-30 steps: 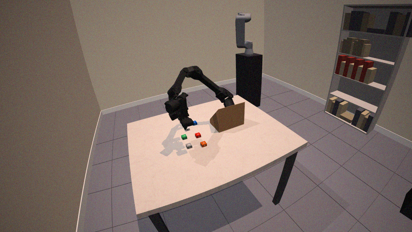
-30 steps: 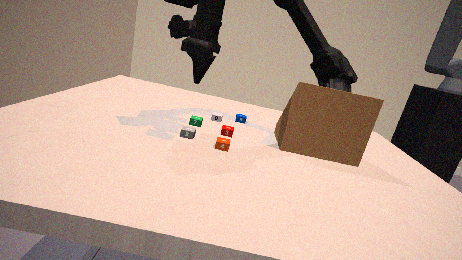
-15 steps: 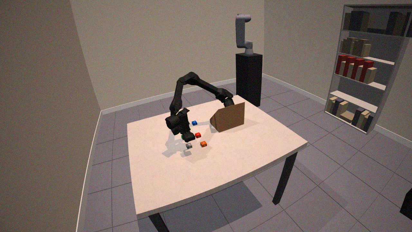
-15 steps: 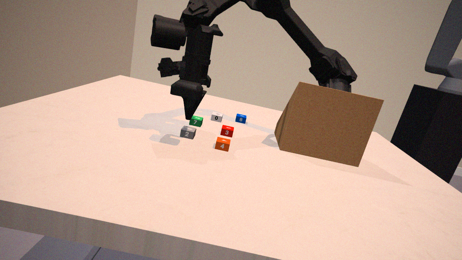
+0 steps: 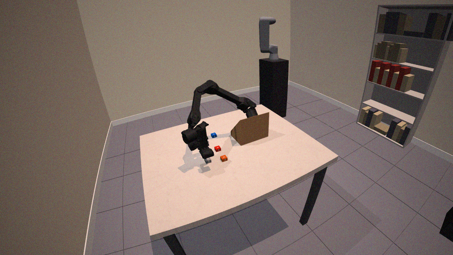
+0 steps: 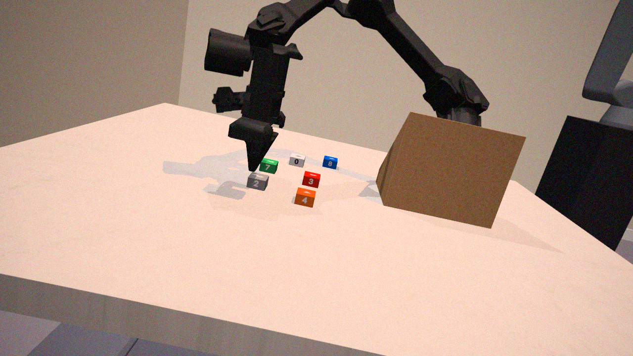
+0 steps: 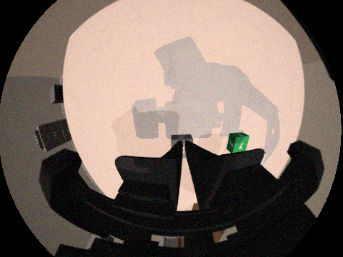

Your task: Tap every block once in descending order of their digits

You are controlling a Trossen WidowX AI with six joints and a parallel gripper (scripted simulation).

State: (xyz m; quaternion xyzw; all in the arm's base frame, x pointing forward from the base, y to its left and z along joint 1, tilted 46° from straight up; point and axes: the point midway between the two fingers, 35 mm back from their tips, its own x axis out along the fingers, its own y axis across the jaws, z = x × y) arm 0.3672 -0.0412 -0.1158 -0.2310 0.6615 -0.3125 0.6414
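The grey block lies 2 cm below my gripper tip and 1 cm behind it. The rest, counted from my gripper tip: red block: 11 cm behind, 7 cm to the right, 2 cm below; green block: 10 cm to the right, 2 cm below, 2 cm behind; orange block: 10 cm behind, 4 cm to the left, 2 cm below.
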